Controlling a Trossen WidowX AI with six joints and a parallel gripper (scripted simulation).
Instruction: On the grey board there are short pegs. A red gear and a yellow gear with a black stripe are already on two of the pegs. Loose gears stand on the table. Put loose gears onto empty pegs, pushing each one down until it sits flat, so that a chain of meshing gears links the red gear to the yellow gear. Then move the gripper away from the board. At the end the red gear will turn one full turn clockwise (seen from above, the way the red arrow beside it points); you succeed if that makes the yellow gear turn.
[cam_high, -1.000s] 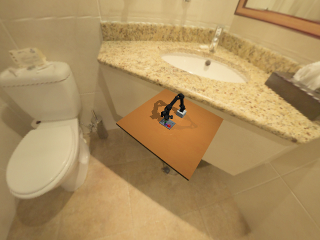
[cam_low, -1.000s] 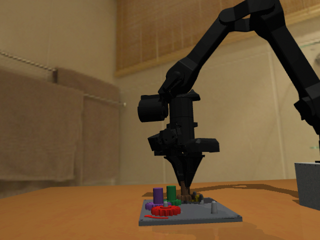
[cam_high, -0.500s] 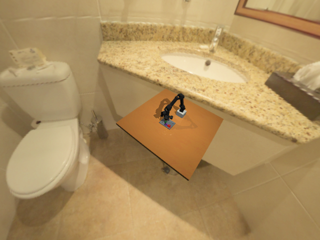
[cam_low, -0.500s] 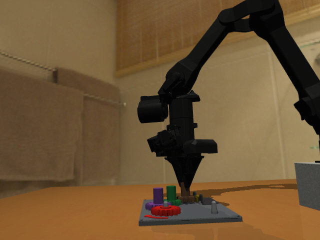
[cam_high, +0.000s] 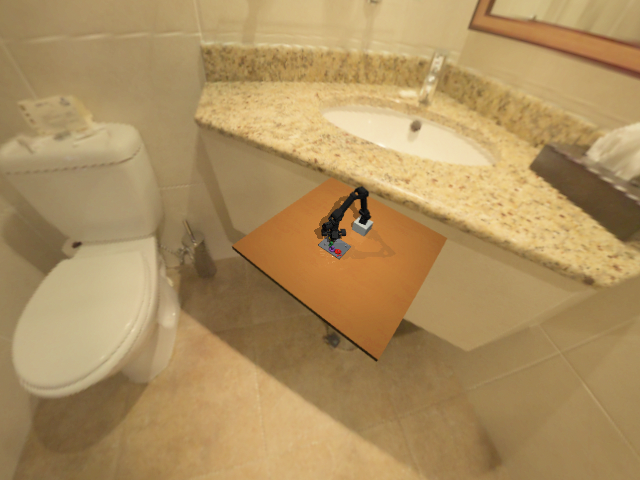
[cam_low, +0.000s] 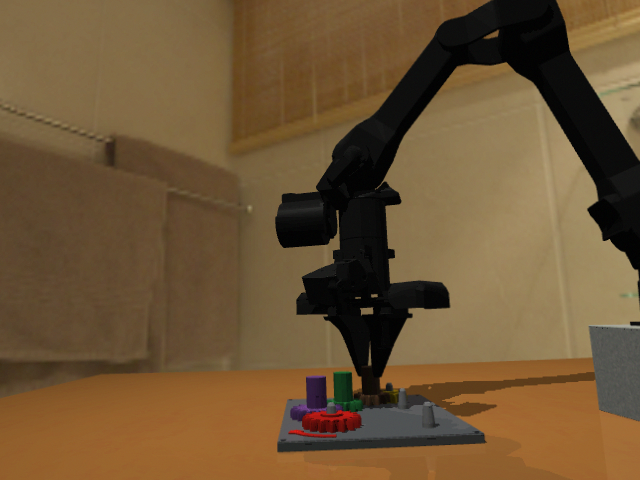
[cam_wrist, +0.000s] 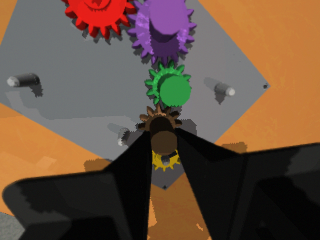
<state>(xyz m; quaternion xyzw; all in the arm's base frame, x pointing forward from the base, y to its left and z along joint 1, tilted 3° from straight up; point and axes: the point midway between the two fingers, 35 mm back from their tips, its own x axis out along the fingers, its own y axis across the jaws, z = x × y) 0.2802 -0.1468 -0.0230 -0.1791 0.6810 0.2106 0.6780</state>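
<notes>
The brown gear lies 1 cm below my gripper tip. The rest, counted from my gripper tip: yellow gear: 3 cm behind, 2 cm to the right, 2 cm below; then purple gear: 7 cm ahead, 3 cm to the left, 2 cm below; then green gear: 3 cm ahead, 1 cm to the left, 2 cm below.
</notes>
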